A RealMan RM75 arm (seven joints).
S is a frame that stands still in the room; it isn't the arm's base.
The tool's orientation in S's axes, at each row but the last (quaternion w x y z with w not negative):
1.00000, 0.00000, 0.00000, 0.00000
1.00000, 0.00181, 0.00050, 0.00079
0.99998, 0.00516, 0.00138, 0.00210
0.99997, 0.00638, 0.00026, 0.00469
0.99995, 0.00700, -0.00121, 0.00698
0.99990, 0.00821, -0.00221, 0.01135
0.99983, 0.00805, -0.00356, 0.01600
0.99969, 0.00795, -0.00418, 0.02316
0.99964, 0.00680, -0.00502, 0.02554
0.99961, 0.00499, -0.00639, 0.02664
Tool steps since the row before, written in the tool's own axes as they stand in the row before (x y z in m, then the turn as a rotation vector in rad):
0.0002, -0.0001, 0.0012, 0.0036, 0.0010, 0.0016
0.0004, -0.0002, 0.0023, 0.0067, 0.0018, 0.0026
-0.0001, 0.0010, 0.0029, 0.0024, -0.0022, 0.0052
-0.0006, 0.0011, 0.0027, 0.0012, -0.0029, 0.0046
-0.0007, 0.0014, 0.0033, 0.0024, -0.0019, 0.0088
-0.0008, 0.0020, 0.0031, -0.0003, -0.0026, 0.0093
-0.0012, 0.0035, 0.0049, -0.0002, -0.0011, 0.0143
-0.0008, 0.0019, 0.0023, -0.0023, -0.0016, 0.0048
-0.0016, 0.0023, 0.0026, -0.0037, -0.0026, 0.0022
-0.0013, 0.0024, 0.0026, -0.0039, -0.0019, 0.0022
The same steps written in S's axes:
0.0002, -0.0001, 0.0012, 0.0036, 0.0010, 0.0016
0.0004, -0.0002, 0.0023, 0.0067, 0.0018, 0.0026
-0.0001, 0.0010, 0.0029, 0.0024, -0.0022, 0.0052
-0.0006, 0.0011, 0.0027, 0.0012, -0.0029, 0.0046
-0.0007, 0.0013, 0.0033, 0.0024, -0.0020, 0.0088
-0.0009, 0.0019, 0.0031, -0.0003, -0.0028, 0.0093
-0.0013, 0.0034, 0.0049, -0.0003, -0.0013, 0.0143
-0.0009, 0.0018, 0.0023, -0.0023, -0.0018, 0.0048
-0.0017, 0.0022, 0.0026, -0.0036, -0.0028, 0.0021
-0.0015, 0.0023, 0.0026, -0.0038, -0.0021, 0.0021

